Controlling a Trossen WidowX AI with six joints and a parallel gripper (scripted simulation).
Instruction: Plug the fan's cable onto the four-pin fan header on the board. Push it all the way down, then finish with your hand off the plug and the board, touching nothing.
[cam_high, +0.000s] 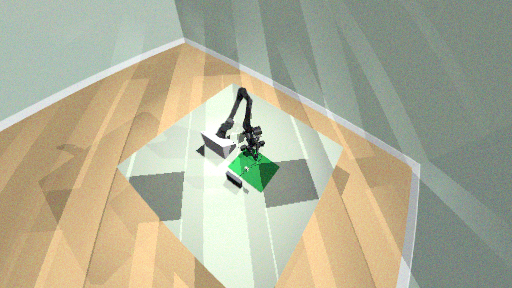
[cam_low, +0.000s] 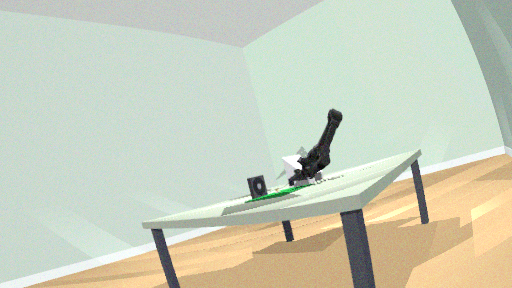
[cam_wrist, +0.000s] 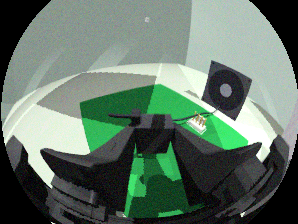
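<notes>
Right now the green board is 70 mm below my gripper tip, 50 mm to the right of it and 40 mm ahead of it. From my gripper tip the other things lie so: black fan: 230 mm to the right, 20 mm ahead, 10 mm above; dark fan plug: 10 mm below.
</notes>
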